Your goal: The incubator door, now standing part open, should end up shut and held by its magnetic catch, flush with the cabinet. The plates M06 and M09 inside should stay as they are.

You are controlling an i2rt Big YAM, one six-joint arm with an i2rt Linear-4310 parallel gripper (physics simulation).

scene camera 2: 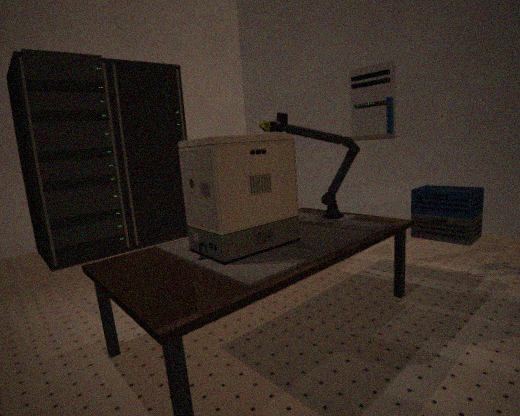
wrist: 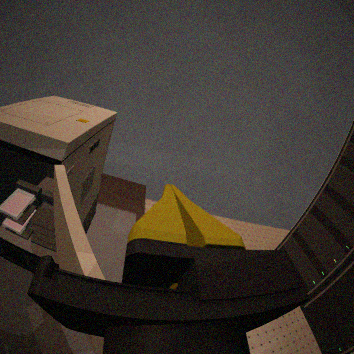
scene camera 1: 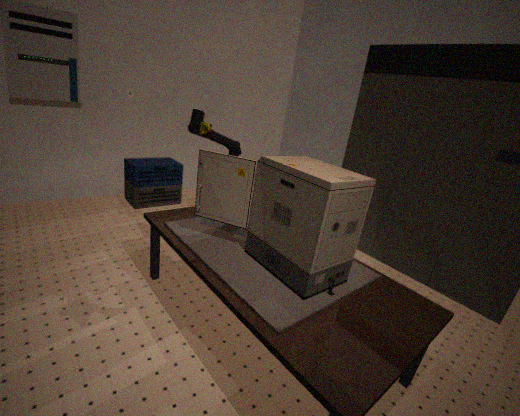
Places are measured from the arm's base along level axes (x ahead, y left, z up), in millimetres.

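Where they show: gripper, between the fingertips: (scene camera 2: pixel 259 125) (wrist: pixel 167 190) (scene camera 1: pixel 211 130); arm's base, origin of its link: (scene camera 2: pixel 333 217).
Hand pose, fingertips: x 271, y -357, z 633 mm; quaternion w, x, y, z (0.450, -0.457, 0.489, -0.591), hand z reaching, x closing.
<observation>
Things, the pixels of their top centre, and the offset from my fingertips. "spot": a spot on its surface instead. Level surfaces: height alone.
- pinkish-topped plate, centre of its top: (wrist: pixel 16 200) dx +352, dy +336, dz -371 mm
- pinkish plate, height of its surface: dz -424 mm
- mat, height of its surface: dz -631 mm
- brown table, height of its surface: dz -644 mm
- cable end, a spot on its surface: (scene camera 1: pixel 331 288) spot: dx +733, dy +192, dz -602 mm
The incubator cabinet (scene camera 1: pixel 300 215) (scene camera 2: pixel 257 207) (wrist: pixel 37 117) stands on the mat. Its pale door (scene camera 1: pixel 225 190) (wrist: pixel 72 230) stands wide open, swung out from the hinge side. The wrist view shows it nearly edge-on; in scene view 2 it is hidden. Inside, a pinkish-topped plate (wrist: pixel 17 202) sits above another pinkish plate (wrist: pixel 19 223); their labels cannot be read. My gripper (scene camera 1: pixel 205 128) (scene camera 2: pixel 265 126) (wrist: pixel 167 190) is shut and empty, its yellow fingers together. It shows above the door's free-edge side in scene view 1, and right of the door, toward its outer side, in the wrist view.
The mat (scene camera 1: pixel 235 275) (scene camera 2: pixel 250 272) lies on the brown table (scene camera 1: pixel 380 330) (scene camera 2: pixel 135 285). A cable end (scene camera 1: pixel 331 288) hangs at the cabinet's back. Dark server racks (scene camera 2: pixel 70 150) stand beyond the table. Stacked crates (scene camera 1: pixel 155 182) (scene camera 2: pixel 447 215) stand on the floor near the arm's base end.
</observation>
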